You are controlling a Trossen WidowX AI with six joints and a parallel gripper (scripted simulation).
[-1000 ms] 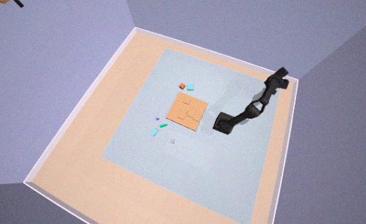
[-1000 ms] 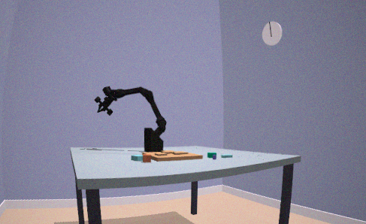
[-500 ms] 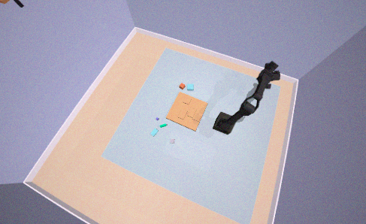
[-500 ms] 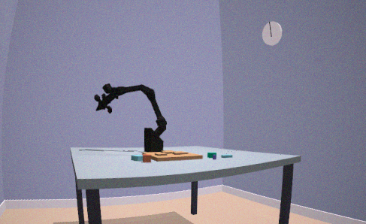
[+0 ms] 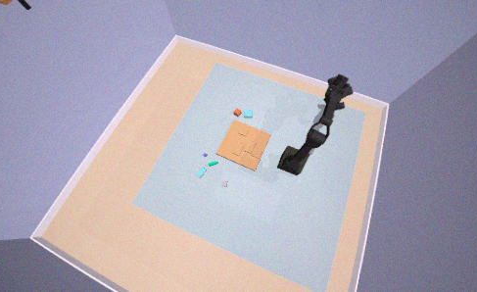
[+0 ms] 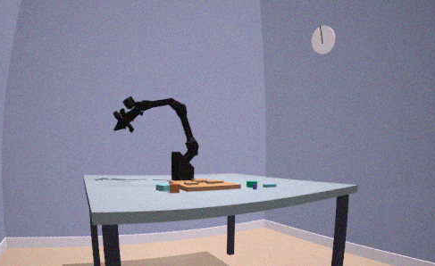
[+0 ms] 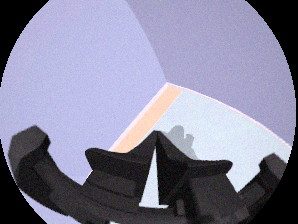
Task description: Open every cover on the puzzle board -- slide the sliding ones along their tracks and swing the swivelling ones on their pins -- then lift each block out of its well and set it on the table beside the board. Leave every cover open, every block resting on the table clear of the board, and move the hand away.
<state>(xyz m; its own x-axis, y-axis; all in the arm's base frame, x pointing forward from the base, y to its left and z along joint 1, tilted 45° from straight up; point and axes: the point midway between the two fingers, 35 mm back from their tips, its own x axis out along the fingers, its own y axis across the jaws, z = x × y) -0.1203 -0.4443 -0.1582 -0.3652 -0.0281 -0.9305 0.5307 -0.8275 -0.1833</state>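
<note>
My gripper tip is now 600 mm short of the orange block, 200 mm to the right of it and 300 mm above it. The rest, counted from my gripper tip: small purple block: 680 mm ahead, 600 mm to the left, 310 mm below; green block: 600 mm ahead, 630 mm to the left, 300 mm below; grey block: 470 mm ahead, 730 mm to the left, 310 mm below.
</note>
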